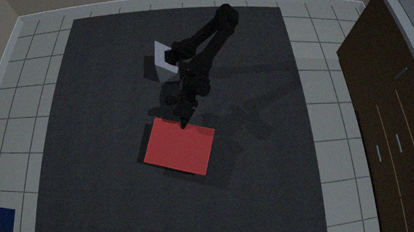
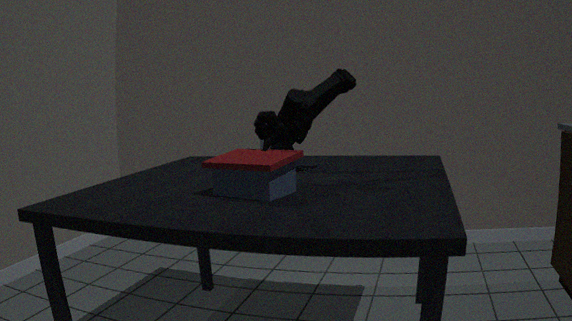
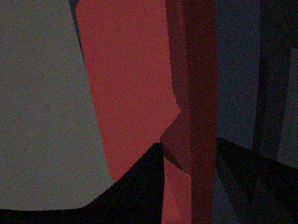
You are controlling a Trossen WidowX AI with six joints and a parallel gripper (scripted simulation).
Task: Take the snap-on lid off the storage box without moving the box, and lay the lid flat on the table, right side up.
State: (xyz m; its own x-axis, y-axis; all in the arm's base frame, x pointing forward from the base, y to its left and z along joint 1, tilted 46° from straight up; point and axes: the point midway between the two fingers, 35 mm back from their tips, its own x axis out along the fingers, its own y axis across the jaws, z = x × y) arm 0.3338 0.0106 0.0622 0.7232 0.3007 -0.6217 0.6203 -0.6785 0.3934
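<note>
My gripper tip is 7 cm short of the lid and 2 cm to the left of it. From my gripper tip the other things lie so: storage box 7 cm ahead, 2 cm to the right, 6 cm below.
</note>
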